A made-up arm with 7 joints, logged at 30 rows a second.
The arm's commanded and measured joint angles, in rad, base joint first. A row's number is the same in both.
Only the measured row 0 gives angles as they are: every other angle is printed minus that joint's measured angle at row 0.
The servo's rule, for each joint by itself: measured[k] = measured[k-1] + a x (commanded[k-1-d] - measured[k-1]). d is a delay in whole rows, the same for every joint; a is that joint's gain. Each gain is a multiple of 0.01, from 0.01 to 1. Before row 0 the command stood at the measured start. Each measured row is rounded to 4 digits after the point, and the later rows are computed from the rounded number. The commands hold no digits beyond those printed.
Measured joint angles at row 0:
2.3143 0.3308 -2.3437 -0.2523 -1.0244 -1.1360 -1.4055
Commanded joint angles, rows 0 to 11:
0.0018 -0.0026 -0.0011 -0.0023 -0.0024 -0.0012 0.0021
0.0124 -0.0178 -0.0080 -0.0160 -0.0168 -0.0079 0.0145
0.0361 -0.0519 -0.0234 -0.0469 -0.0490 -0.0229 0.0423
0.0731 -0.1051 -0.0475 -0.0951 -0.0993 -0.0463 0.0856
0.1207 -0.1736 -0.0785 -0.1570 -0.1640 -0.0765 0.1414
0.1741 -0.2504 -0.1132 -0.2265 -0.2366 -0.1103 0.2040
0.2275 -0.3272 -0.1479 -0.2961 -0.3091 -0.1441 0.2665
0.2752 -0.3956 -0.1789 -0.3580 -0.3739 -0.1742 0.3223
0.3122 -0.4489 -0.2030 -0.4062 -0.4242 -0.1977 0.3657
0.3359 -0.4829 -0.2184 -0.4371 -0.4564 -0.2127 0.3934
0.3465 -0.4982 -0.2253 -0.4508 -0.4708 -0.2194 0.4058
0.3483 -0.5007 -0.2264 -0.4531 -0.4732 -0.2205 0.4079
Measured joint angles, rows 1 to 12:
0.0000 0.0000 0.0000 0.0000 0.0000 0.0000 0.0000
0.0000 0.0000 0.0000 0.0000 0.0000 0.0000 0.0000
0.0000 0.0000 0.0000 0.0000 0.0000 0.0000 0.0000
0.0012 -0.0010 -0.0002 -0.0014 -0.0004 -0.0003 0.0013
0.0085 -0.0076 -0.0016 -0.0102 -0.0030 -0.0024 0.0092
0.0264 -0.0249 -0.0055 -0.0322 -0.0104 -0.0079 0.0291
0.0568 -0.0562 -0.0131 -0.0699 -0.0246 -0.0183 0.0630
0.0983 -0.1020 -0.0249 -0.1222 -0.0469 -0.0340 0.1100
0.1476 -0.1599 -0.0408 -0.1848 -0.0773 -0.0546 0.1664
0.1995 -0.2251 -0.0601 -0.2516 -0.1144 -0.0788 0.2265
0.2487 -0.2916 -0.0815 -0.3154 -0.1559 -0.1046 0.2840
0.2900 -0.3529 -0.1034 -0.3699 -0.1988 -0.1297 0.3330
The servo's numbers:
d 3
a 0.65 0.39 0.18 0.60 0.16 0.27 0.60

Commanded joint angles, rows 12 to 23:
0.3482 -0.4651 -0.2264 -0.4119 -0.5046 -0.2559 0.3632
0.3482 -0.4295 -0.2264 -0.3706 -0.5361 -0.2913 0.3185
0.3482 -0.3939 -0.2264 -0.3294 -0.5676 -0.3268 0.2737
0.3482 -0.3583 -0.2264 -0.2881 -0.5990 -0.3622 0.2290
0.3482 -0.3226 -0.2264 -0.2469 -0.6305 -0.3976 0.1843
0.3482 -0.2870 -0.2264 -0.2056 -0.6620 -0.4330 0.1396
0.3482 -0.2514 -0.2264 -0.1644 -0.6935 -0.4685 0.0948
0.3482 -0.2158 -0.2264 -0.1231 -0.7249 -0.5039 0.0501
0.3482 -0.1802 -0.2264 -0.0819 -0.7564 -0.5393 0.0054
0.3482 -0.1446 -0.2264 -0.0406 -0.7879 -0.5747 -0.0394
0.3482 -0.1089 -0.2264 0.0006 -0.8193 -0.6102 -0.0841
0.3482 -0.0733 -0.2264 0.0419 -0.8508 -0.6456 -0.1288
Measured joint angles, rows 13 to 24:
0.3198 -0.4036 -0.1241 -0.4102 -0.2400 -0.1521 0.3692
0.3372 -0.4405 -0.1423 -0.4346 -0.2769 -0.1703 0.3912
0.3444 -0.4640 -0.1574 -0.4457 -0.3083 -0.1839 0.4012
0.3469 -0.4644 -0.1698 -0.4254 -0.3397 -0.2033 0.3784
0.3477 -0.4508 -0.1800 -0.3925 -0.3711 -0.2271 0.3425
0.3480 -0.4286 -0.1884 -0.3546 -0.4025 -0.2540 0.3012
0.3481 -0.4012 -0.1952 -0.3147 -0.4339 -0.2832 0.2579
0.3482 -0.3705 -0.2008 -0.2740 -0.4654 -0.3141 0.2137
0.3482 -0.3379 -0.2054 -0.2330 -0.4969 -0.3462 0.1692
0.3482 -0.3042 -0.2092 -0.1918 -0.5284 -0.3792 0.1246
0.3482 -0.2697 -0.2123 -0.1506 -0.5598 -0.4129 0.0799
0.3482 -0.2348 -0.2148 -0.1094 -0.5913 -0.4470 0.0352

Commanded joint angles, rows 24 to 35:
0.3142 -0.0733 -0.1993 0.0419 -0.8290 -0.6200 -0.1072
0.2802 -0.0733 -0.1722 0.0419 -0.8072 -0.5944 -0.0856
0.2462 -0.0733 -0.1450 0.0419 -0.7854 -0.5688 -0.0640
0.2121 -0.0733 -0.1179 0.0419 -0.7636 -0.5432 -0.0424
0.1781 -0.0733 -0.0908 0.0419 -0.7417 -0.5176 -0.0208
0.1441 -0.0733 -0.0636 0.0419 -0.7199 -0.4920 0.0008
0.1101 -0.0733 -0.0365 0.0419 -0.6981 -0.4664 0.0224
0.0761 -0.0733 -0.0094 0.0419 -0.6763 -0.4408 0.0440
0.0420 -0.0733 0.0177 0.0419 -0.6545 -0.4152 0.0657
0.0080 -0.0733 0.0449 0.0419 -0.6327 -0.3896 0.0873
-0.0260 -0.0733 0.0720 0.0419 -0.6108 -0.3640 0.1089
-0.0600 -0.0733 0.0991 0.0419 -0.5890 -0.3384 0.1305
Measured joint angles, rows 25 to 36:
0.3482 -0.1996 -0.2169 -0.0681 -0.6228 -0.4815 -0.0096
0.3482 -0.1642 -0.2186 -0.0269 -0.6542 -0.5162 -0.0543
0.3482 -0.1287 -0.2200 0.0144 -0.6857 -0.5511 -0.0990
0.3261 -0.1071 -0.2163 0.0309 -0.7086 -0.5697 -0.1039
0.2963 -0.0939 -0.2084 0.0375 -0.7244 -0.5764 -0.0929
0.2637 -0.0859 -0.1970 0.0401 -0.7342 -0.5743 -0.0756
0.2302 -0.0810 -0.1828 0.0412 -0.7389 -0.5659 -0.0557
0.1963 -0.0780 -0.1662 0.0416 -0.7393 -0.5529 -0.0348
0.1624 -0.0762 -0.1477 0.0418 -0.7362 -0.5365 -0.0134
0.1284 -0.0751 -0.1277 0.0419 -0.7301 -0.5176 0.0081
0.0944 -0.0744 -0.1064 0.0419 -0.7215 -0.4969 0.0296
0.0603 -0.0740 -0.0841 0.0419 -0.7108 -0.4748 0.0513

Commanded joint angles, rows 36 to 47:
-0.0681 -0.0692 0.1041 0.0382 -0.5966 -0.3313 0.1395
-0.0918 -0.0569 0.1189 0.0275 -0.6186 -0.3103 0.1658
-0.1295 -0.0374 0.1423 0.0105 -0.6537 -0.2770 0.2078
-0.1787 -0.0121 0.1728 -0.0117 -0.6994 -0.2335 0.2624
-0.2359 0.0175 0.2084 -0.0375 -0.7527 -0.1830 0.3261
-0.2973 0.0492 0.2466 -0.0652 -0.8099 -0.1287 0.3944
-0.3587 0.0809 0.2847 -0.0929 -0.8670 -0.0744 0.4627
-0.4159 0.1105 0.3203 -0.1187 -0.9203 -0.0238 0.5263
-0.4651 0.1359 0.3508 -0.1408 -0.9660 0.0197 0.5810
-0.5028 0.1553 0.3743 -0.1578 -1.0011 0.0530 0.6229
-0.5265 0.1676 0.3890 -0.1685 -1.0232 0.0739 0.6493
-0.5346 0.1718 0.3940 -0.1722 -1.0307 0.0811 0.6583
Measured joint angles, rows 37 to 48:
0.0263 -0.0737 -0.0609 0.0419 -0.6983 -0.4518 0.0729
-0.0077 -0.0735 -0.0370 0.0419 -0.6843 -0.4281 0.0945
-0.0417 -0.0734 -0.0125 0.0419 -0.6691 -0.4039 0.1161
-0.0589 -0.0718 0.0085 0.0397 -0.6575 -0.3843 0.1301
-0.0803 -0.0660 0.0284 0.0324 -0.6513 -0.3643 0.1515
-0.1123 -0.0548 0.0489 0.0193 -0.6517 -0.3407 0.1853
-0.1555 -0.0381 0.0712 0.0007 -0.6593 -0.3118 0.2316
-0.2078 -0.0164 0.0959 -0.0222 -0.6742 -0.2770 0.2883
-0.2660 0.0092 0.1230 -0.0480 -0.6959 -0.2370 0.3520
-0.3263 0.0372 0.1521 -0.0749 -0.7233 -0.1931 0.4184
-0.3845 0.0658 0.1824 -0.1012 -0.7548 -0.1474 0.4831
-0.4369 0.0931 0.2127 -0.1250 -0.7886 -0.1023 0.5418

